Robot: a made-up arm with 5 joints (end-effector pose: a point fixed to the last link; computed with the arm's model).
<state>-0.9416 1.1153 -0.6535 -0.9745 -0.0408</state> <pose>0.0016 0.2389 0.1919 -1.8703 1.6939 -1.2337</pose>
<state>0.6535 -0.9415 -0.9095 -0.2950 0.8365</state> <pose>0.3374 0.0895 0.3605 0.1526 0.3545 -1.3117</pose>
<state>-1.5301 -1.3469 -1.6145 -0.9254 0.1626</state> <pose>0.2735 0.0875 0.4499 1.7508 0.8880 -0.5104</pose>
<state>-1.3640 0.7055 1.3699 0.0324 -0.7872</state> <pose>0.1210 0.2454 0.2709 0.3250 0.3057 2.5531</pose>
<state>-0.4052 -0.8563 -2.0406 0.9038 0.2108</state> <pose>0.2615 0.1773 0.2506 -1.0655 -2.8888 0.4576</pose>
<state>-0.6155 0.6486 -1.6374 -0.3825 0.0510</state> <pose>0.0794 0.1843 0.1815 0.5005 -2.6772 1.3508</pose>
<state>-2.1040 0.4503 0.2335 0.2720 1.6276</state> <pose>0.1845 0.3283 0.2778 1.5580 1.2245 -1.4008</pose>
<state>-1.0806 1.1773 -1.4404 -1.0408 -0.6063</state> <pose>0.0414 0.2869 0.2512 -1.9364 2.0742 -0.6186</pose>
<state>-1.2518 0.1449 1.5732 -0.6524 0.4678</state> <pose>0.2032 0.1758 0.2515 -1.1196 -0.2063 -2.7161</pose>
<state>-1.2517 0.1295 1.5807 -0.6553 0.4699</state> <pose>0.2046 0.1746 0.2527 -1.1180 -0.2089 -2.7296</pose>
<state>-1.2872 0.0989 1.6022 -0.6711 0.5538</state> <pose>0.2092 0.1745 0.2553 -1.0988 -0.1194 -2.6863</pose>
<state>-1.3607 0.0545 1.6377 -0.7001 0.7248</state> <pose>0.2169 0.1752 0.2588 -1.0497 0.0611 -2.5753</pose>
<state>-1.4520 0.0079 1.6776 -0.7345 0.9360</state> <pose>0.2253 0.1762 0.2616 -0.9683 0.2702 -2.4218</pose>
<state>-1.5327 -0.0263 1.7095 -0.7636 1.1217</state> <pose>0.2320 0.1777 0.2628 -0.8788 0.4389 -2.2736</pose>
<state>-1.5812 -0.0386 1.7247 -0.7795 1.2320</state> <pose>0.2356 0.1798 0.2626 -0.8176 0.5311 -2.1749</pose>
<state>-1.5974 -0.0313 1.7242 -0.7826 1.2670</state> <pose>0.2364 0.1819 0.2618 -0.7962 0.5583 -2.1319</pose>
